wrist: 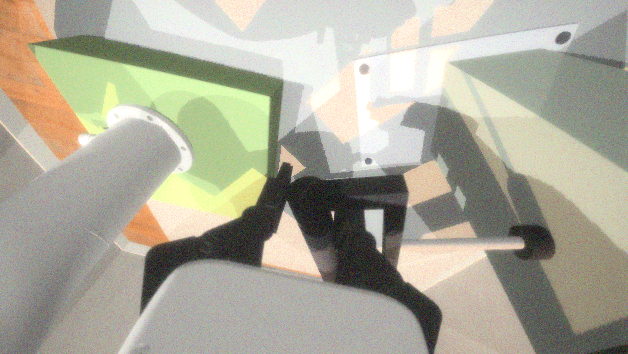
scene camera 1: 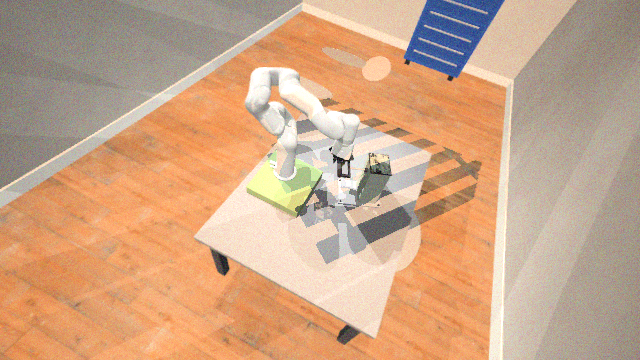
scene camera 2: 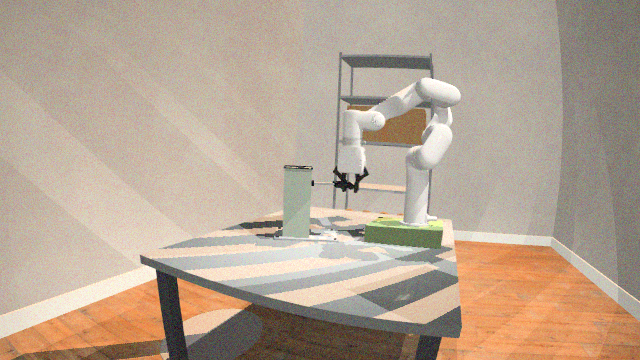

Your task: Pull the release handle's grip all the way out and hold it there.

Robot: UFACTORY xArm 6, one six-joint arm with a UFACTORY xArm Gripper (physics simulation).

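Note:
The release handle is a black frame with a round grip (wrist: 320, 227), on a thin pale rod (scene camera 2: 324, 183) (wrist: 465, 243). The rod comes level out of a black collar (scene camera 2: 313, 183) (wrist: 532, 242) on the side of a tall grey-green housing (scene camera 1: 374, 186) (scene camera 2: 297, 202) (wrist: 575, 95). A long stretch of rod shows between collar and handle. My gripper (scene camera 1: 343, 160) (scene camera 2: 349, 187) (wrist: 315, 184) points down and is shut on the grip, with a finger on each side. The fingers' lower contact with the grip is partly hidden in the wrist view.
The housing stands on a white base plate (scene camera 2: 320, 239) (wrist: 500, 42) with dark bolt heads, on the table (scene camera 1: 280, 250) (scene camera 2: 300, 298). The arm's base is on a green block (scene camera 1: 270, 194) (scene camera 2: 400, 235) (wrist: 230, 120) beside it. A grey shelf rack (scene camera 2: 338, 125) stands behind.

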